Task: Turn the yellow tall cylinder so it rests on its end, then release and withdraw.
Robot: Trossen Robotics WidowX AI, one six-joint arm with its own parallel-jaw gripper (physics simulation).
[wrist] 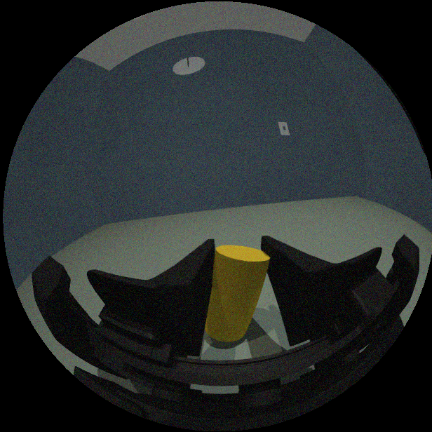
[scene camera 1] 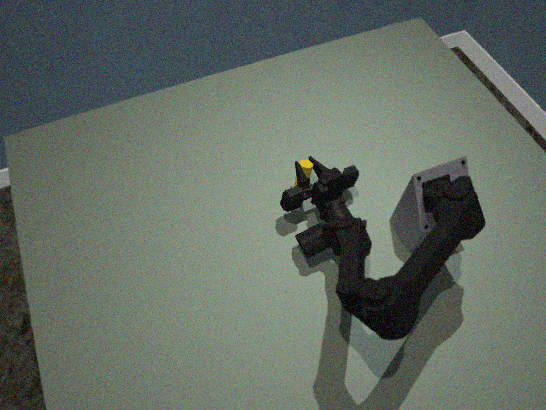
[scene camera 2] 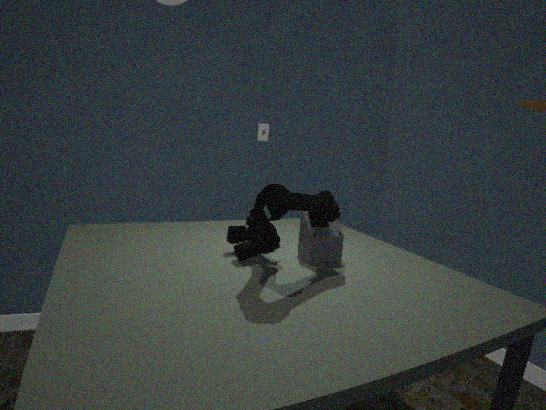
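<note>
The yellow tall cylinder [scene camera 1: 305,167] [wrist: 236,292] is between the fingers of my gripper [scene camera 1: 304,160] [wrist: 237,243], which is shut on it. In the wrist view the cylinder stands close to upright, leaning slightly, with its flat top end showing between the fingertips. Its lower end is low, near the shadowed table top [scene camera 1: 150,250] [scene camera 2: 150,325]; I cannot tell whether it touches. In scene camera 2 the gripper's dark body hides the cylinder, apart from a thin yellow sliver.
The arm's grey base block [scene camera 1: 406,212] [scene camera 2: 320,248] stands to the right of the gripper. The arm bends down from it to the gripper and casts shadows on the table. A wall with a white outlet [scene camera 2: 263,132] [wrist: 284,128] is behind the table.
</note>
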